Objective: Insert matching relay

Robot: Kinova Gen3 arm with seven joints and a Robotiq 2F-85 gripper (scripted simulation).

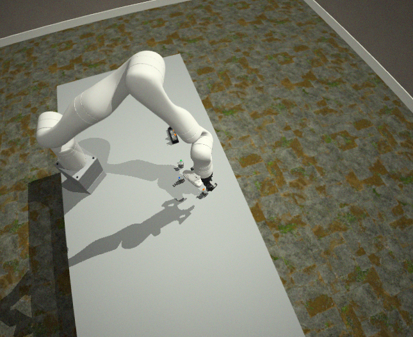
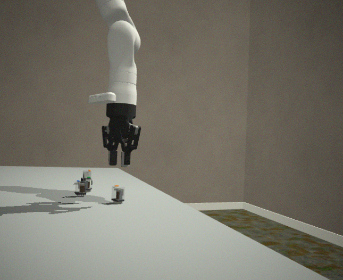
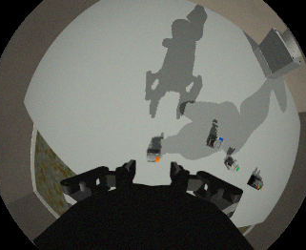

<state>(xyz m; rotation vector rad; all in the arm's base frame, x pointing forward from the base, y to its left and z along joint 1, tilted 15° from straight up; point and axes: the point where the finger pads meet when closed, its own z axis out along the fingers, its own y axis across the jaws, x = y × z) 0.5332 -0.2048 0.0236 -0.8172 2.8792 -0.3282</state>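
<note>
My hand is 100 mm to the right of the blue-button relay, 90 mm past it and 90 mm above it. Round my hand: green-button relay (180 mm to the left, 90 mm below, 70 mm behind).
</note>
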